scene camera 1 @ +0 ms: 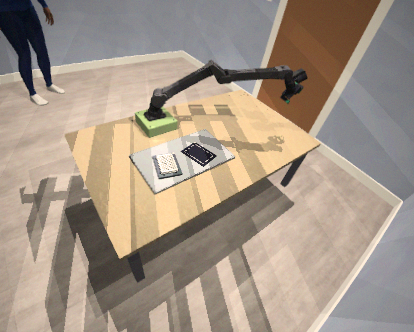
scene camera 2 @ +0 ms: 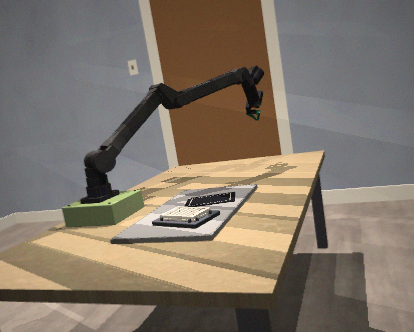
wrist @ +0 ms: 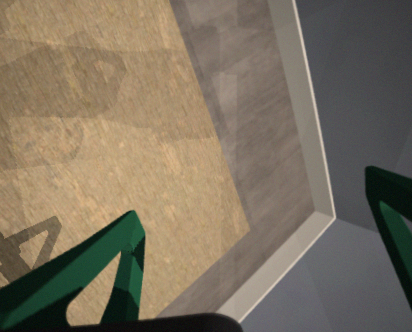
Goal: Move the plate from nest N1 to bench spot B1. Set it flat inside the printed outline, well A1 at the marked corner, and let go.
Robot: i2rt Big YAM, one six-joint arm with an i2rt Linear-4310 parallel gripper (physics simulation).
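Places are measured from the arm's base along level axes (x ahead, y left, z up), in metres.
Pixels of known places: gripper, between the fingertips: (scene camera 1: 292, 98) (scene camera 2: 258, 112) (wrist: 247, 202); arm's base, origin of its link: (scene camera 1: 155, 115) (scene camera 2: 100, 198).
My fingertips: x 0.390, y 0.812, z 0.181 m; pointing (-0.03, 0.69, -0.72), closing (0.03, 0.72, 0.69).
Ahead of a thing's pixels: the offset from my fingertips to its middle. "*": to the spot under its first point. Level surfaces: height alone.
The white well plate @(0.012 m back, 0.920 m right, 0.217 m down) (scene camera 1: 167, 163) (scene camera 2: 185, 214) sits flat in the dark nest @(0.012 m back, 0.920 m right, 0.225 m down) (scene camera 1: 170, 175) (scene camera 2: 187, 224) on the grey board. Beside it on the same board lies the black bench spot @(* 0.033 m back, 0.747 m right, 0.234 m down) (scene camera 1: 192, 153) (scene camera 2: 210, 199) with its printed white outline; no plate is on it. Which corner is marked is too small to tell. My gripper (scene camera 1: 291, 99) (scene camera 2: 254, 115) (wrist: 247, 202) is open and empty, high above the far end of the table, well away from the plate. In the wrist view its green fingers stand wide apart; plate and nest do not show there.
The grey board (scene camera 1: 145, 172) (scene camera 2: 135, 231) lies on the wooden table @(0.249 m down) (scene camera 1: 210, 200) (scene camera 2: 235, 267) (wrist: 165, 200). The arm's green base block (scene camera 1: 157, 124) (scene camera 2: 105, 211) stands near the board. A person (scene camera 1: 30, 50) stands beyond the table. A brown door (scene camera 1: 320, 60) (scene camera 2: 220, 50) is behind the arm.
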